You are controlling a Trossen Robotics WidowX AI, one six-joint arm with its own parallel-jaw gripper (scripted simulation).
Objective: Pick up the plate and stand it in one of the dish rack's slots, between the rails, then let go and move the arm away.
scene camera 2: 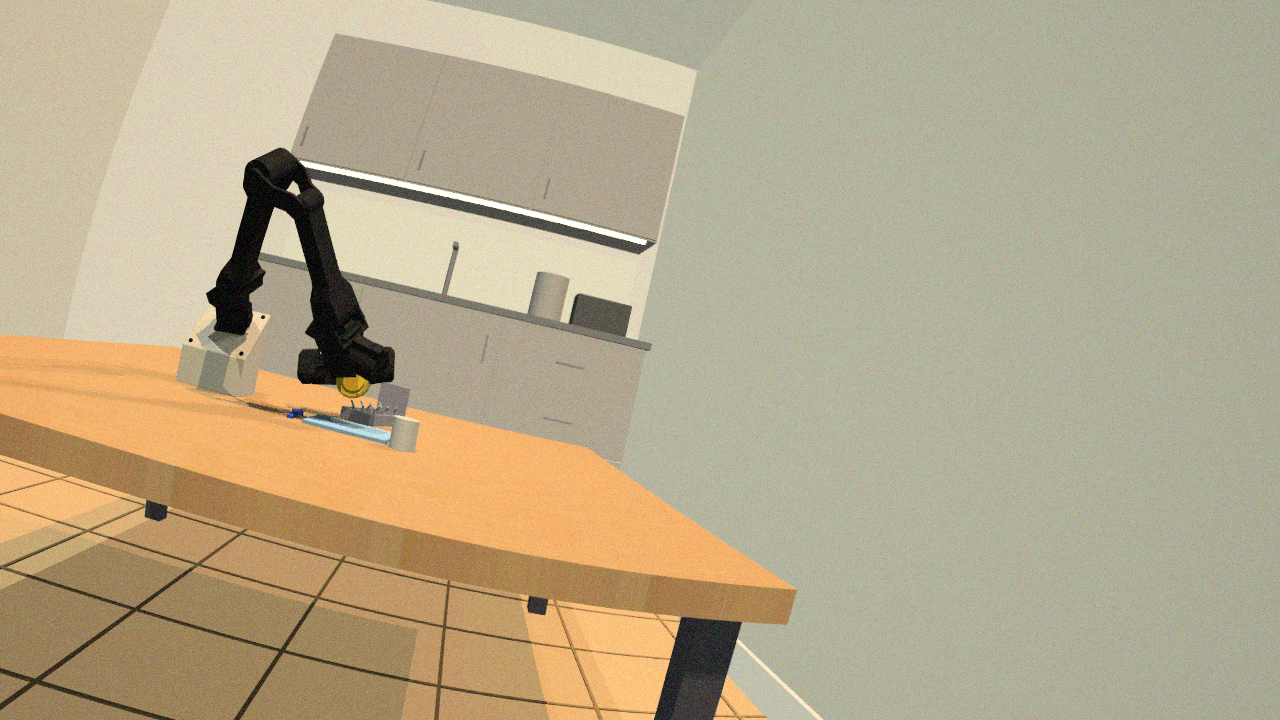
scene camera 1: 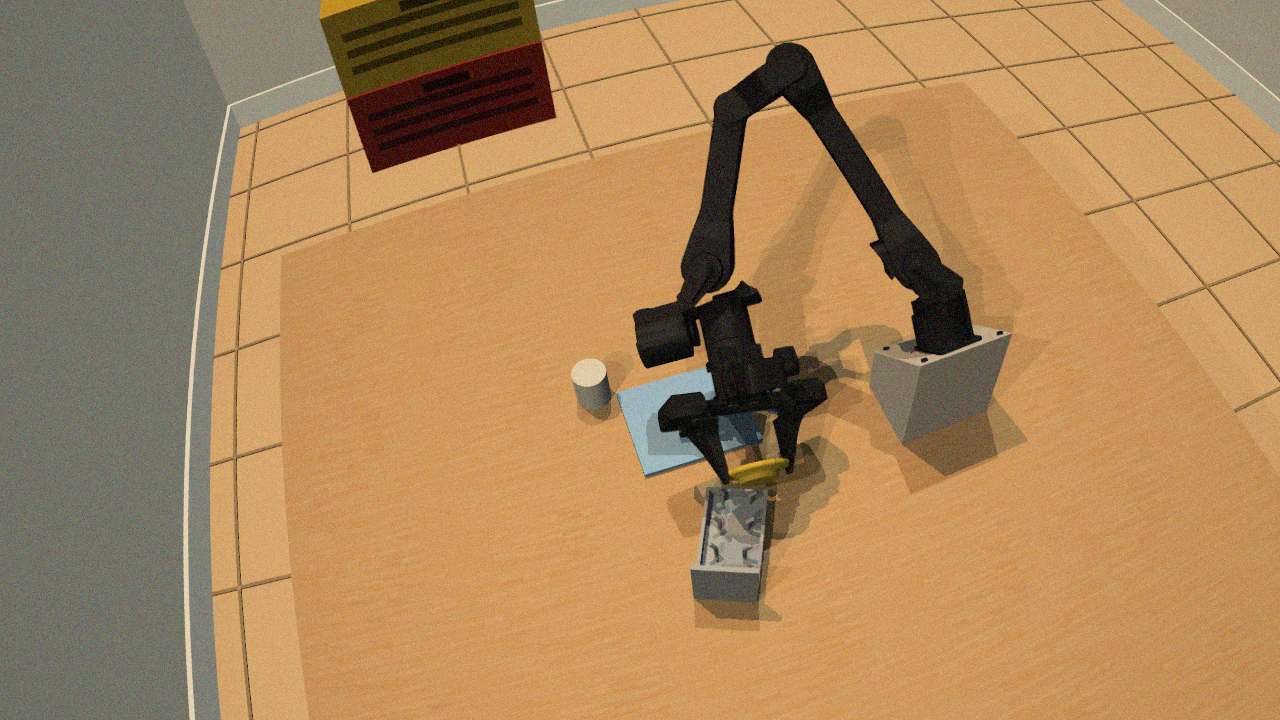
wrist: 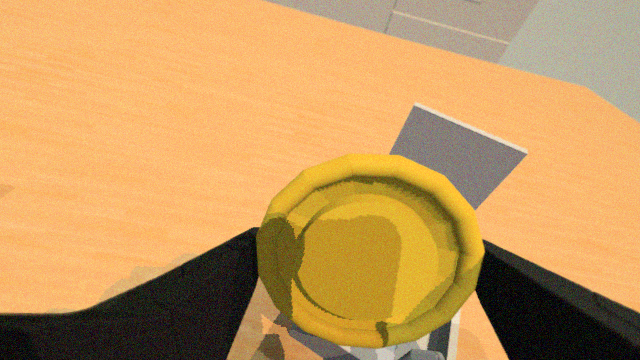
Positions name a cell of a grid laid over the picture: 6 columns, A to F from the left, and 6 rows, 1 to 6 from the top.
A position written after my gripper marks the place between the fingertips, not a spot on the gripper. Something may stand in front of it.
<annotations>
my gripper: scene camera 2 B4; scene camera 1 D4; wrist D5
grey dish rack: scene camera 2 B4; scene camera 1 D5; wrist E3
white cup: scene camera 2 B4; scene camera 1 C4; not seen in the wrist view (out of frame)
</annotations>
